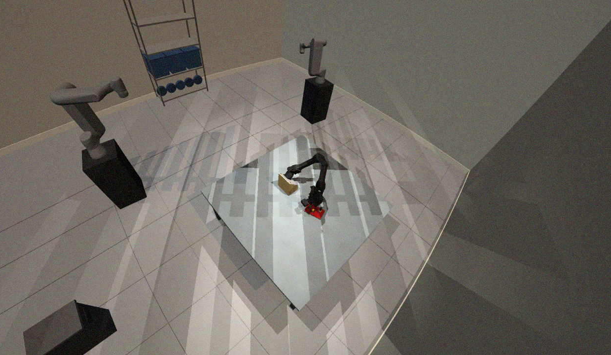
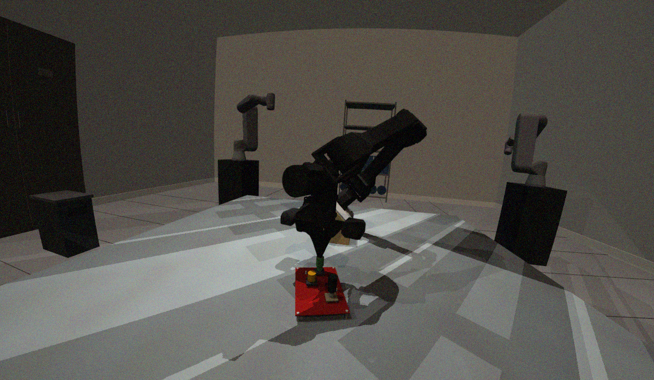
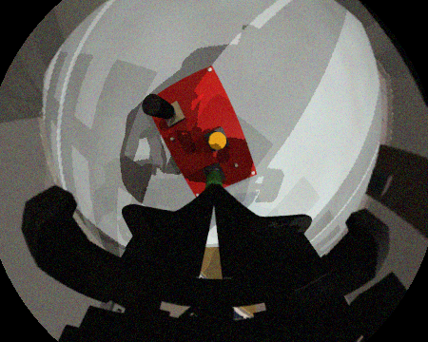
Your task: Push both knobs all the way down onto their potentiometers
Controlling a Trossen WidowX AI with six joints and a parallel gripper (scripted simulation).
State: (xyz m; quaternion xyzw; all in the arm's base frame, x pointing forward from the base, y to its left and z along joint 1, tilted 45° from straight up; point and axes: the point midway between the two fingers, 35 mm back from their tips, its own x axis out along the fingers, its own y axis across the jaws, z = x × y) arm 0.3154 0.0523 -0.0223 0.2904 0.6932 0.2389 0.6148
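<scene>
Right now the green knob is 20 mm below my gripper tip. From my gripper tip the other things lie so: black knob: 80 mm ahead, 50 mm to the left, 10 mm below.
</scene>
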